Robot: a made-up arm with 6 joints. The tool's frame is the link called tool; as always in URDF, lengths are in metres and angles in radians. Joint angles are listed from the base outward. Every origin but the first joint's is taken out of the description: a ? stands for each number. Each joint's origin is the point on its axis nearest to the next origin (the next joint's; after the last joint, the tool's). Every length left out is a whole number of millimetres.
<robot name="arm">
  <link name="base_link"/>
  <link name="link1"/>
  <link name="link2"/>
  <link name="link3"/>
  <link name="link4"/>
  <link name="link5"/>
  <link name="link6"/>
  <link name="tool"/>
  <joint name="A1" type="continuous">
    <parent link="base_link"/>
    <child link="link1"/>
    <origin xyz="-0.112 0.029 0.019" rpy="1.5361 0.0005 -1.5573"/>
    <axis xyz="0 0 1"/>
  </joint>
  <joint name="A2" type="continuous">
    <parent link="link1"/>
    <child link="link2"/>
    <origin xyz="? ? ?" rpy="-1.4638 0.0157 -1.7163"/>
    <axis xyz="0 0 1"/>
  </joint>
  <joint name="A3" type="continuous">
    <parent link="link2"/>
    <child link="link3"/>
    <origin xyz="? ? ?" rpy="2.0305 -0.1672 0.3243"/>
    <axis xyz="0 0 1"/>
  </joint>
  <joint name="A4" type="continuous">
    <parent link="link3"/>
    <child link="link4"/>
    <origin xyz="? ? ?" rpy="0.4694 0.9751 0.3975"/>
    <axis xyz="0 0 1"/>
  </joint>
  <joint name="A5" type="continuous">
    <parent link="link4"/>
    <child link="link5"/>
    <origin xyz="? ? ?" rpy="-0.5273 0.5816 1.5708"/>
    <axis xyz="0 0 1"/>
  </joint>
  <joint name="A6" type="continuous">
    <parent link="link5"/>
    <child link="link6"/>
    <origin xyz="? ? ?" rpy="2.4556 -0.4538 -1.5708"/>
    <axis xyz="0 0 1"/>
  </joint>
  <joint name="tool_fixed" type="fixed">
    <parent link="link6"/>
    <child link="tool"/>
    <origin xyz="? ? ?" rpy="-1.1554 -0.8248 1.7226"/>
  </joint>
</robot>
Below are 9 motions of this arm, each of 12 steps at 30 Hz.
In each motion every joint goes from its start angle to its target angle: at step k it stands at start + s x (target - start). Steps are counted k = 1, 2, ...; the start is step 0. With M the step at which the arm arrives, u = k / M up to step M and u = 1 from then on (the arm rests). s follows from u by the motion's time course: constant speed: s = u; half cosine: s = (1 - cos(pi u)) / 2; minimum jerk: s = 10 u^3 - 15 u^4 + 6 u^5.
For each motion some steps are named. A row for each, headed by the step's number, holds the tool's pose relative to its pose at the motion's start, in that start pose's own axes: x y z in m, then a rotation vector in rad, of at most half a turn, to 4 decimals.
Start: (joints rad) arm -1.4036 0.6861 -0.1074 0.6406 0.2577 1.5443
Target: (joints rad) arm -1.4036 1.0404 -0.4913 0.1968 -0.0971 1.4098
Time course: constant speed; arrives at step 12
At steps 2, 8, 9, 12:
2: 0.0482 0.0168 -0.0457 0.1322 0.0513 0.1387
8: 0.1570 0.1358 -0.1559 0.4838 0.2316 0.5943
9: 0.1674 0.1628 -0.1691 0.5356 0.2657 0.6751
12: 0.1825 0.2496 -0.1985 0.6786 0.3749 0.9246

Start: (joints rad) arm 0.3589 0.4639 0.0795 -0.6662 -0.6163 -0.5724
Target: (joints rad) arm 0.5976 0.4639 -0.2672 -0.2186 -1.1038 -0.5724
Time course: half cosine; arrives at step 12
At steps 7, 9, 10, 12:
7: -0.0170 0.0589 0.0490 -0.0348 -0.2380 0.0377
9: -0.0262 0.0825 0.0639 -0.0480 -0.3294 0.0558
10: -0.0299 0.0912 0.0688 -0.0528 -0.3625 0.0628
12: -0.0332 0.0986 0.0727 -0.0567 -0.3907 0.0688

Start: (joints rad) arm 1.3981 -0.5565 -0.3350 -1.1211 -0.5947 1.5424
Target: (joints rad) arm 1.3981 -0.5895 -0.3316 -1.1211 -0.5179 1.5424
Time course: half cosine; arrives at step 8
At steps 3, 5, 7, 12:
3: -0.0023 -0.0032 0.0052 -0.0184 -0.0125 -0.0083
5: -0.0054 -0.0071 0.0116 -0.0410 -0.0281 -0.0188
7: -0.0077 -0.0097 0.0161 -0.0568 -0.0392 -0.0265
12: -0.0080 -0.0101 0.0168 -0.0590 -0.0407 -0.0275

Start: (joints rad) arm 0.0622 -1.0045 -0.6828 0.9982 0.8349 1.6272
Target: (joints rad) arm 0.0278 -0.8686 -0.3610 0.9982 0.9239 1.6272
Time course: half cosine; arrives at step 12
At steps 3, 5, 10, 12:
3: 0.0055 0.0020 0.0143 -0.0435 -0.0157 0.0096
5: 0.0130 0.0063 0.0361 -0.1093 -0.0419 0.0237
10: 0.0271 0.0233 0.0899 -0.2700 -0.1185 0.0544
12: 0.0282 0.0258 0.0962 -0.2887 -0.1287 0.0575

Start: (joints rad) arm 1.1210 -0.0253 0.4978 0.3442 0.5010 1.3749
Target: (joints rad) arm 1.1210 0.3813 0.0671 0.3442 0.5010 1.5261
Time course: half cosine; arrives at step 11
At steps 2, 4, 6, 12:
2: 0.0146 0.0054 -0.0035 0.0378 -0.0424 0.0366
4: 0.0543 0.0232 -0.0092 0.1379 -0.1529 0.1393
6: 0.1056 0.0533 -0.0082 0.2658 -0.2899 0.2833
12: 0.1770 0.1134 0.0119 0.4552 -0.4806 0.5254

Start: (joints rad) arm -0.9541 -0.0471 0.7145 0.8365 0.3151 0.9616
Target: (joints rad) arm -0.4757 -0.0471 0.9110 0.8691 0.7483 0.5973
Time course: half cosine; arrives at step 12
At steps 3, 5, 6, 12:
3: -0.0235 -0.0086 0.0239 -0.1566 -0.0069 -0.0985
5: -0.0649 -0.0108 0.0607 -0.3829 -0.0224 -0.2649
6: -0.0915 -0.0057 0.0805 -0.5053 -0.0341 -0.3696
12: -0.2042 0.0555 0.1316 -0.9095 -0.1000 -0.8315

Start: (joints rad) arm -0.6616 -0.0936 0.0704 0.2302 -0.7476 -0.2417
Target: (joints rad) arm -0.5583 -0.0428 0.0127 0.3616 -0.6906 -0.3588
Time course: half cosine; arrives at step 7
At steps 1, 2, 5, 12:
1: -0.0016 -0.0010 -0.0003 -0.0088 0.0061 -0.0098
2: -0.0060 -0.0039 -0.0009 -0.0334 0.0232 -0.0371
5: -0.0267 -0.0144 -0.0029 -0.1403 0.0998 -0.1592
12: -0.0331 -0.0169 -0.0033 -0.1714 0.1228 -0.1957

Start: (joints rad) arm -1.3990 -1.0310 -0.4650 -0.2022 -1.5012 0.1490
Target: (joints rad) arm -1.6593 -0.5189 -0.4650 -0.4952 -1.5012 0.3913
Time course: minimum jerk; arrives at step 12
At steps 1, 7, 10, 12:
1: 0.0007 0.0004 0.0000 0.0019 0.0006 0.0041
7: 0.0750 0.0653 -0.0055 0.2448 0.1171 0.4987
10: 0.0986 0.1062 -0.0073 0.3580 0.2047 0.7161
12: 0.1007 0.1111 -0.0074 0.3706 0.2161 0.7398

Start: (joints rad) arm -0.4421 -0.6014 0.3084 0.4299 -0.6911 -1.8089
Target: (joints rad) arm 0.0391 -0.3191 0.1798 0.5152 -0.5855 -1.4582
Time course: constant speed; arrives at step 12
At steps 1, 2, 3, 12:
1: 0.0038 -0.0017 -0.0006 0.0246 0.0250 -0.0235
2: 0.0074 -0.0033 -0.0012 0.0482 0.0487 -0.0482
3: 0.0107 -0.0049 -0.0019 0.0708 0.0713 -0.0743
12: 0.0334 -0.0179 -0.0079 0.2193 0.2164 -0.3532

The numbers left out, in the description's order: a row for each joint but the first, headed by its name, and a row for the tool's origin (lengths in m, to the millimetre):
A2: -0.137 0.265 0.000
A3: 0.161 -0.034 0.000
A4: -0.143 -0.073 0.000
A5: 0.266 0.018 0.000
A6: -0.217 -0.041 0.000
tool: 0.070 -0.022 0.000

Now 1 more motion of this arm.
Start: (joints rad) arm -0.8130 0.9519 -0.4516 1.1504 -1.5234 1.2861
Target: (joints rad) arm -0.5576 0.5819 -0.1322 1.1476 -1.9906 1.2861
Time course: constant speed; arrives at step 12
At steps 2, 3, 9, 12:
2: -0.0014 0.0060 -0.0250 0.0248 0.0210 -0.0492
3: -0.0021 0.0087 -0.0375 0.0379 0.0316 -0.0745
9: -0.0088 0.0210 -0.1128 0.1254 0.0920 -0.2357
12: -0.0147 0.0250 -0.1502 0.1741 0.1185 -0.3223

